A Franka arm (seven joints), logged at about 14 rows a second.
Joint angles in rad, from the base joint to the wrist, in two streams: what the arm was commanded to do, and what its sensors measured. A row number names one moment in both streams.
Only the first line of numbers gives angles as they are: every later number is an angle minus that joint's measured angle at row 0.
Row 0, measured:
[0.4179, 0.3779, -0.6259, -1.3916, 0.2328, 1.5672, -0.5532]
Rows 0 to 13, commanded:
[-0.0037, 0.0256, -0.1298, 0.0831, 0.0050, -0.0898, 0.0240]
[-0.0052, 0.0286, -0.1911, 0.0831, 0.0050, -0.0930, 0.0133]
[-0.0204, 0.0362, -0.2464, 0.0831, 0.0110, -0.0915, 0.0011]
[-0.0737, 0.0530, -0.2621, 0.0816, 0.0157, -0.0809, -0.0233]
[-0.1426, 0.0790, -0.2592, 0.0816, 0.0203, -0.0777, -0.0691]
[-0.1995, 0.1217, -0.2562, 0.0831, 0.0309, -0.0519, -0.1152]
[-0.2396, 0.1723, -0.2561, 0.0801, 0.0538, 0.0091, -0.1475]
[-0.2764, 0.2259, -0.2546, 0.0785, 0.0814, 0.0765, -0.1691]
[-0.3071, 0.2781, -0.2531, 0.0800, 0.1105, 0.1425, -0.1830]
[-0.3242, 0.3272, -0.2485, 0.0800, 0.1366, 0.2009, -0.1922]
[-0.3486, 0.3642, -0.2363, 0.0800, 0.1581, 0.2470, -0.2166]
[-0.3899, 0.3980, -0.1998, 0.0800, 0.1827, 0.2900, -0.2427]
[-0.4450, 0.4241, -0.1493, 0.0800, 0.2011, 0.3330, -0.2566]
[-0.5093, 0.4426, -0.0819, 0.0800, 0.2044, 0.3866, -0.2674]
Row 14, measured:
[-0.4019, 0.4023, -0.1673, 0.0384, 0.1722, 0.3373, -0.2240]
